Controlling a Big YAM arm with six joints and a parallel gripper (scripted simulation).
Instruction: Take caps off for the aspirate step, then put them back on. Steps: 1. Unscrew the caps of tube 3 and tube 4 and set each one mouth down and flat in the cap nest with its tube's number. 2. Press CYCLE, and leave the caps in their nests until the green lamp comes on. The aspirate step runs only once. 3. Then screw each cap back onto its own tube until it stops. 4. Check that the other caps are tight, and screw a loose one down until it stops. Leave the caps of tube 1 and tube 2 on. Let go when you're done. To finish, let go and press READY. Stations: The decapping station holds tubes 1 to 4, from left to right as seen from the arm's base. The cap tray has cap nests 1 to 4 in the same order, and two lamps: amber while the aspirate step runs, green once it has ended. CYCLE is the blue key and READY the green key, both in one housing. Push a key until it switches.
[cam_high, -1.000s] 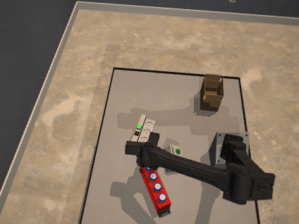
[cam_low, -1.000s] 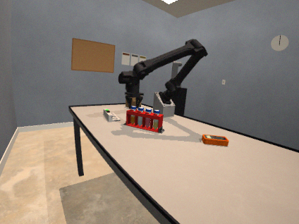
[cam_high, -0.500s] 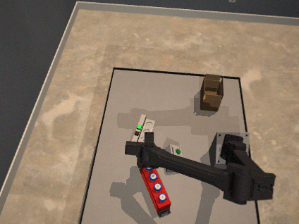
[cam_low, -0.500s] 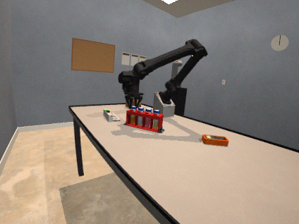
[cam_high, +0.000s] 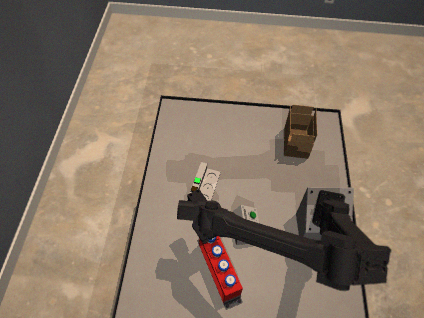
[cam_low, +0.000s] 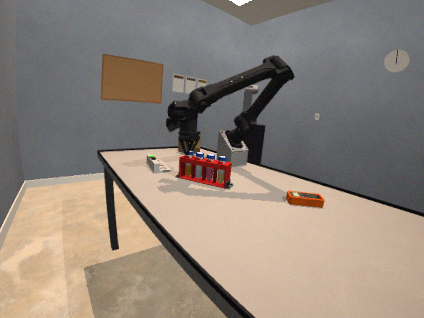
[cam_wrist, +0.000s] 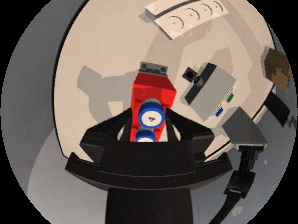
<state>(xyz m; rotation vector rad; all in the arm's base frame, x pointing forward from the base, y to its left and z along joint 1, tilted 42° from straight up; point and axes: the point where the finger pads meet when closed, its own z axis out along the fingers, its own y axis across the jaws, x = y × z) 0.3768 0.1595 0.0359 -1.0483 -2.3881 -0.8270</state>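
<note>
My gripper is now right at the blue tube cap. The rest, counted from my hand: green key: 14 cm behind, 13 cm to the right, 5 cm below; then key housing: 13 cm behind, 10 cm to the right, 6 cm below; then blue key: 15 cm behind, 8 cm to the right, 5 cm below.
</note>
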